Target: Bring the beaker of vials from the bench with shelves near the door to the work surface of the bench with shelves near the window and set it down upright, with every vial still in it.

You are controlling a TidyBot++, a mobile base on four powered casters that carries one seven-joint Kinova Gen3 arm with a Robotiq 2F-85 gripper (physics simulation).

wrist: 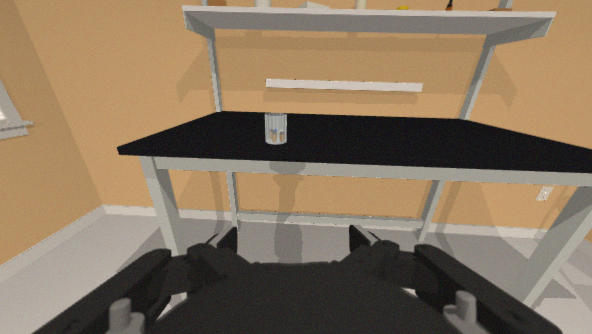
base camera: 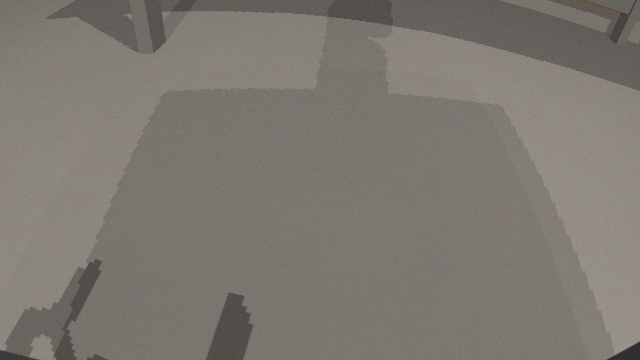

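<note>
A clear beaker (wrist: 276, 129) stands upright on the black top of a bench (wrist: 370, 140), left of the middle and near the front edge. Small brown vials, one with a blue cap, show low inside it; their number is too small to tell. My gripper (wrist: 293, 238) is open and empty, some way back from the bench, with the beaker beyond it. The beaker and the gripper itself do not show in the base camera view.
A shelf (wrist: 370, 22) with several items spans above the bench. The bench legs (wrist: 162, 205) (base camera: 145, 27) stand at the front left. A window frame (wrist: 14, 126) shows on the left wall, and an outlet (wrist: 544, 193) at the right. Shadows lie across the floor (base camera: 350, 200).
</note>
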